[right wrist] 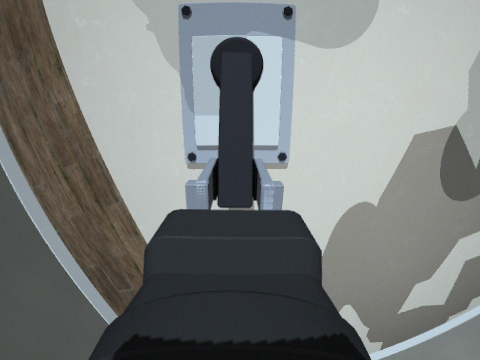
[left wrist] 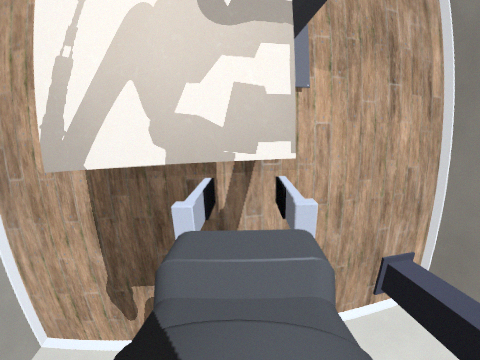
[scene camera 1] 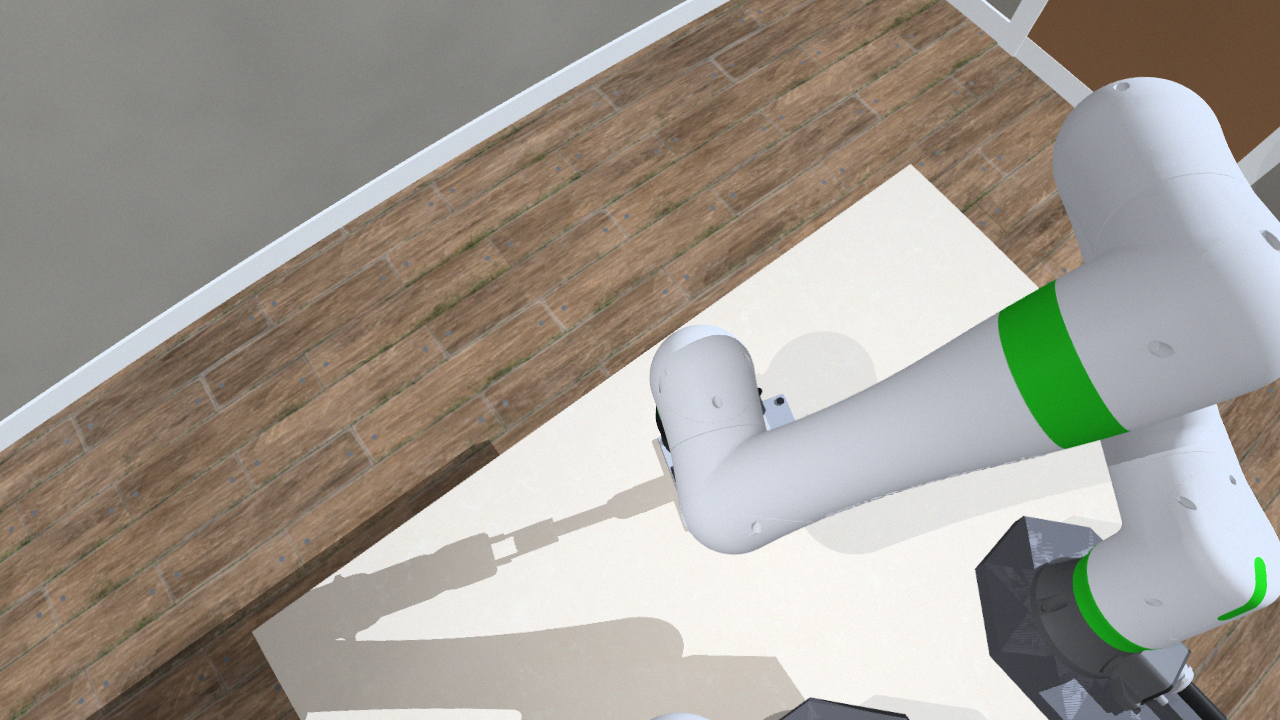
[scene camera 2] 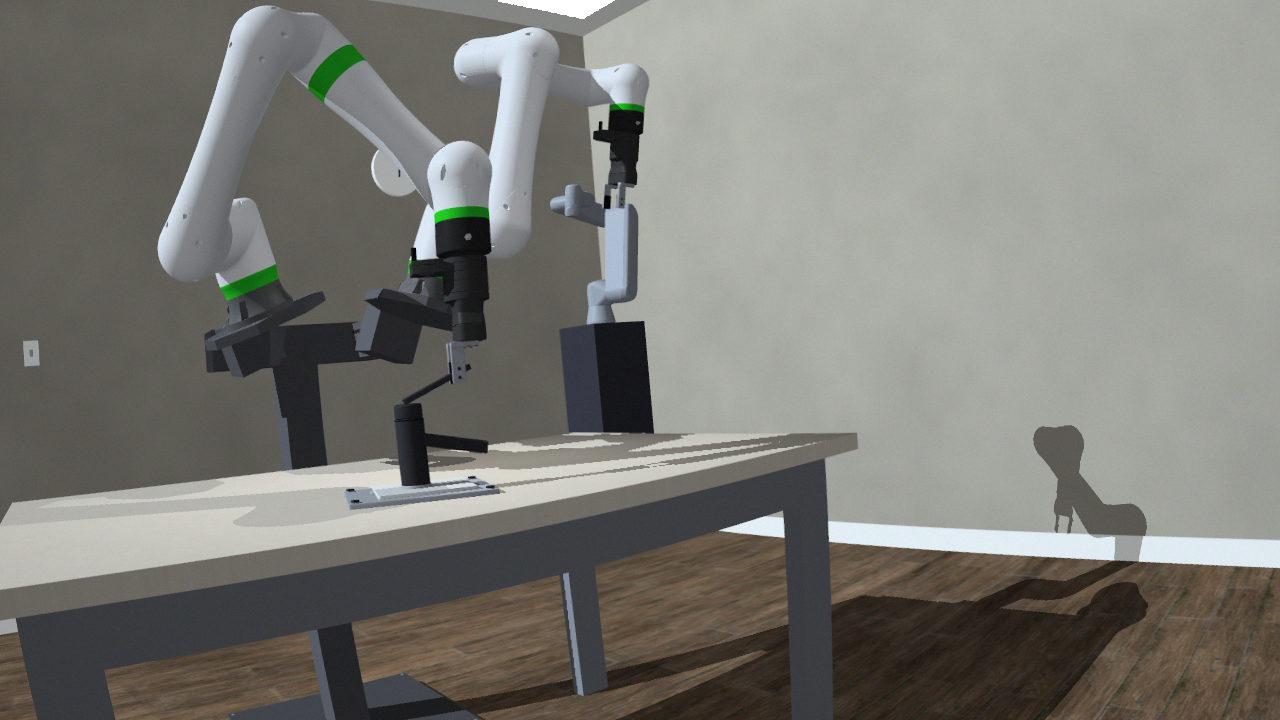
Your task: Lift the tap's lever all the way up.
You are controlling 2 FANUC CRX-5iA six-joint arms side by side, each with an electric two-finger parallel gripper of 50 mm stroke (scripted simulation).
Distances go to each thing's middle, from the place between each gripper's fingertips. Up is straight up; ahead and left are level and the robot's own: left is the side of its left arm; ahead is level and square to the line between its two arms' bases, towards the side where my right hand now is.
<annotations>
Now: the flat black lever (right wrist: 235,146) 4 cm to the right of my right hand (scene camera 2: 458,383), 2 cm below it and 1 cm behind it. Round my right hand: black tap (scene camera 2: 412,440): 7 cm below, 6 cm to the right, 2 cm behind; grey base plate (scene camera 2: 356,499): 18 cm below, 8 cm to the right, 2 cm behind.
My left hand (scene camera 2: 613,208) is 730 mm to the left of the flat black lever, 460 mm short of it and 420 mm above it. From my left hand the other things lie so: black tap 760 mm to the right, 480 mm below, 450 mm ahead; grey base plate 780 mm to the right, 590 mm below, 440 mm ahead.
</annotations>
